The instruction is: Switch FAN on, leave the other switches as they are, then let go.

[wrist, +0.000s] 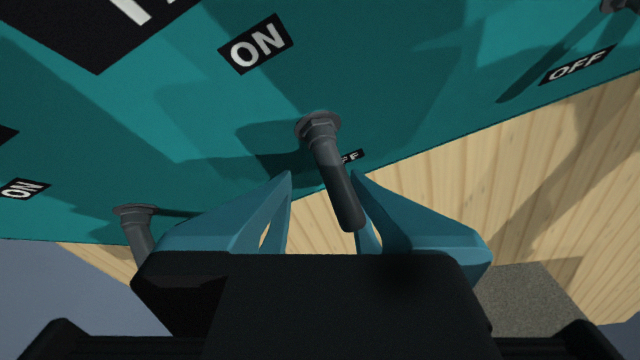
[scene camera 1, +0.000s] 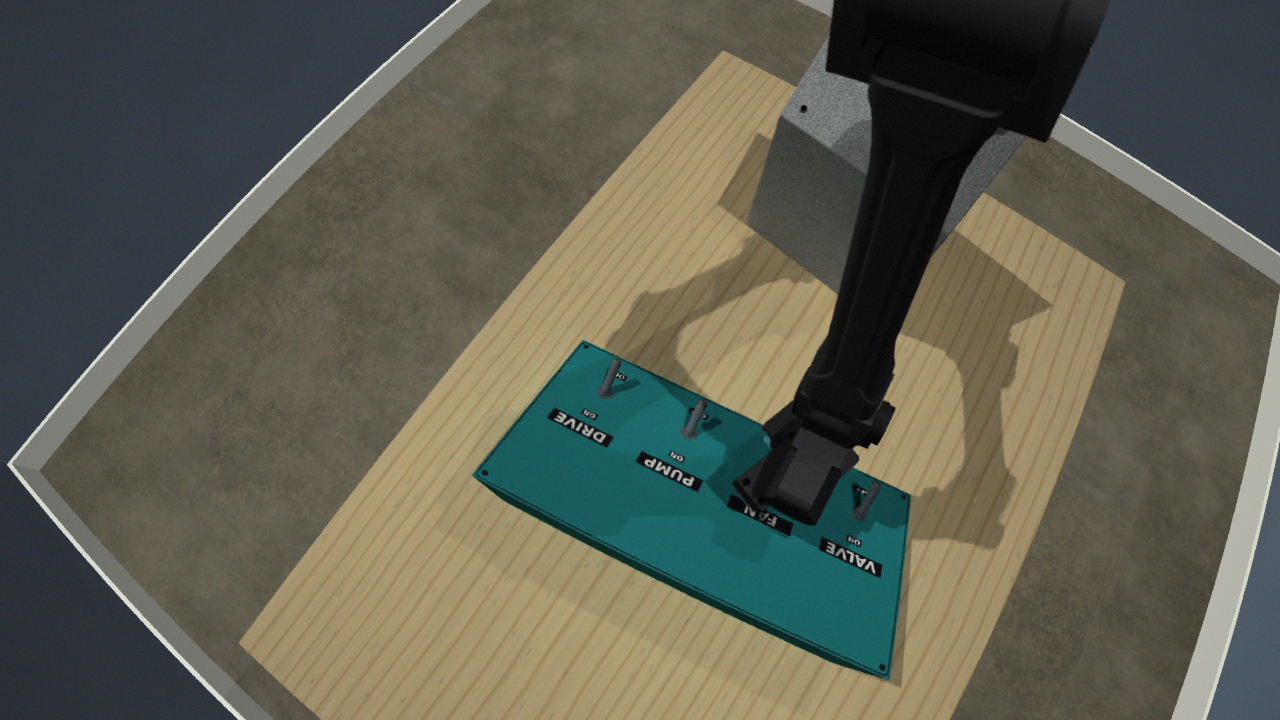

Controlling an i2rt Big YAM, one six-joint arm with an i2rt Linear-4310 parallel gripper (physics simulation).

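Places are measured from the arm's base along level axes (x left, y back, z up), in centimetres.
Pixels of known places: gripper, fingertip midpoint: (wrist: 320, 179).
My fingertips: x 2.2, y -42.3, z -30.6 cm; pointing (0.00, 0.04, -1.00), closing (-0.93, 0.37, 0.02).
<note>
Ahead of a thing's pixels: the offset from my fingertips to its top centre. "pt": to the spot under its first point. Level surfaces: height alone.
The teal panel (scene camera 1: 644, 528) (wrist: 390, 85) carries the switches. The grey FAN lever {dx -1.2, dy -1.3, dz +3.9 cm} (wrist: 332, 165) leans to its OFF label {pt dx -2.2, dy +0.4, dz -1.7 cm} (wrist: 356, 156), away from its ON label {pt dx -0.8, dy -7.2, dz +2.7 cm} (wrist: 256, 44); in the scene view the hand hides it above the FAN label {dx -0.6, dy -9.4, dz +4.4 cm} (scene camera 1: 759, 515). My gripper (scene camera 1: 801, 465) (wrist: 320, 179) is partly open, its blue fingers on either side of the FAN lever, the lever nearer the right finger in the wrist view; touch cannot be told. The VALVE lever {dx +10.7, dy -0.3, dz +3.9 cm} (scene camera 1: 866, 499) (wrist: 136, 227), PUMP lever {pt dx -13.2, dy -2.7, dz +2.4 cm} (scene camera 1: 694, 419) (wrist: 620, 5) and DRIVE lever {dx -25.2, dy -3.1, dz +3.9 cm} (scene camera 1: 609, 378) stand beside it, leaning to OFF.
The panel lies on a wooden table top {dz -9.4 cm} (scene camera 1: 375, 537) (wrist: 500, 145). The speckled grey base block (scene camera 1: 796, 197) stands behind it under the arm. The VALVE lever is close beside the left finger in the wrist view. A pale rim (scene camera 1: 205, 232) runs around the floor.
</note>
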